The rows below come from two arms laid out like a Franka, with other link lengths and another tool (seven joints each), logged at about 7 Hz.
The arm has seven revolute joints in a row. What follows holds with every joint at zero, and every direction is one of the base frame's.
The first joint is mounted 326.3 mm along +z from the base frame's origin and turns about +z.
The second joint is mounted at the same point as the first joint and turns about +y.
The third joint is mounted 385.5 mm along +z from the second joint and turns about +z.
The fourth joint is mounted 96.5 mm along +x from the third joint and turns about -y.
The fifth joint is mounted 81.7 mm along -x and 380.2 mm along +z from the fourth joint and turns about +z.
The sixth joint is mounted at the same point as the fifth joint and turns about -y.
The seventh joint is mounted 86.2 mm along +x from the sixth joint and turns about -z.
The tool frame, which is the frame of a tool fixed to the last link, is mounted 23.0 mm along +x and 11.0 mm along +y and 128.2 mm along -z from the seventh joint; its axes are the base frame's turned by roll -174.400, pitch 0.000 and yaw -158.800 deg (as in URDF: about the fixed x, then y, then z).
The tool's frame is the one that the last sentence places.
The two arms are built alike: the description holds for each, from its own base.
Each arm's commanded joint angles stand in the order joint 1, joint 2, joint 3, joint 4, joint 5, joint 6, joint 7.
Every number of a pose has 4 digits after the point.
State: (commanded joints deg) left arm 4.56 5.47 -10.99 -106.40 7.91 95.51 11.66; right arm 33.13 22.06 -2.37 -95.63 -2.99 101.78 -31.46
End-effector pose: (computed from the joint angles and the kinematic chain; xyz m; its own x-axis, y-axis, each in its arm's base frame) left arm 0.5860 -0.0404 0.4832 -0.9652 -0.0394 0.2585 -0.0244 0.9978 0.0610; right arm 0.5656 0.3586 0.3914 -0.0740 -0.9737 0.2154 -0.9918 0.0944 0.0861
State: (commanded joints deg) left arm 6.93 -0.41 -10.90 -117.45 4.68 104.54 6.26; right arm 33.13 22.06 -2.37 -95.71 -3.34 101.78 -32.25
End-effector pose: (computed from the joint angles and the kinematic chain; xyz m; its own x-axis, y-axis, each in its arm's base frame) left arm 0.5497 -0.0220 0.4642 -0.9666 -0.1709 0.1909 -0.1679 0.9853 0.0320; right arm 0.5652 0.3579 0.3908 -0.0581 -0.9742 0.2180 -0.9931 0.0787 0.0871
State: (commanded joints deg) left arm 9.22 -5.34 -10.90 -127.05 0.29 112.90 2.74; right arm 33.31 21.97 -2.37 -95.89 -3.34 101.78 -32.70
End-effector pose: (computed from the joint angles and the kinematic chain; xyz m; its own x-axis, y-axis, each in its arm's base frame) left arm 0.5156 -0.0065 0.4446 -0.9466 -0.2904 0.1399 -0.2968 0.9546 -0.0269; right arm 0.5631 0.3592 0.3905 -0.0471 -0.9749 0.2174 -0.9936 0.0681 0.0901
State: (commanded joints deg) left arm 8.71 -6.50 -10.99 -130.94 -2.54 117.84 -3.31; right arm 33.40 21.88 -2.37 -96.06 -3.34 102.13 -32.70
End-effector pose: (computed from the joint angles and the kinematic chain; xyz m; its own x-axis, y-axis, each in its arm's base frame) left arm 0.5049 -0.0122 0.4315 -0.9091 -0.4010 0.1126 -0.4092 0.9103 -0.0622; right arm 0.5626 0.3601 0.3906 -0.0461 -0.9756 0.2147 -0.9941 0.0660 0.0864
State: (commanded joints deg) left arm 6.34 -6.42 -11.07 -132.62 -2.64 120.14 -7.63; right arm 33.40 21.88 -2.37 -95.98 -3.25 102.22 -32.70
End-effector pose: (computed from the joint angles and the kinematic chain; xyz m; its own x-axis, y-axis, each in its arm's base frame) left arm 0.5002 -0.0315 0.4214 -0.8957 -0.4329 0.1018 -0.4398 0.8961 -0.0590; right arm 0.5630 0.3606 0.3913 -0.0471 -0.9762 0.2119 -0.9942 0.0663 0.0848
